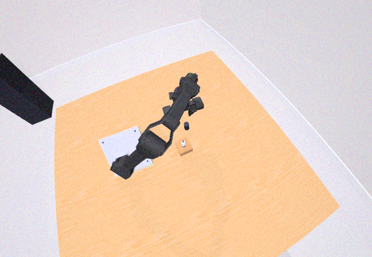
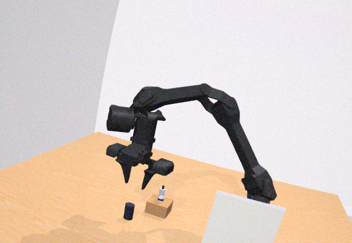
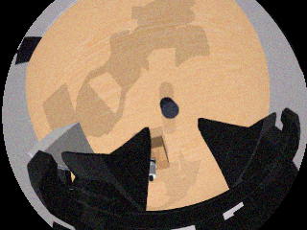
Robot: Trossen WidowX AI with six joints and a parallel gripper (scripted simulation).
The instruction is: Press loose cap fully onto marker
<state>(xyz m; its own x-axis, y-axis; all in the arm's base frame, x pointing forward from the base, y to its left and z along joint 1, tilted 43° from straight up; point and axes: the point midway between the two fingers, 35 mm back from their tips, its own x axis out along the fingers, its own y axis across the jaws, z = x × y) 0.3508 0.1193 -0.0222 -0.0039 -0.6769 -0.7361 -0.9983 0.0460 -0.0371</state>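
My gripper tip is 90 mm above the dark marker cap and 10 mm short of it. Also, from my gripper tip: brown holder block: 110 mm to the right, 90 mm below, 50 mm behind.
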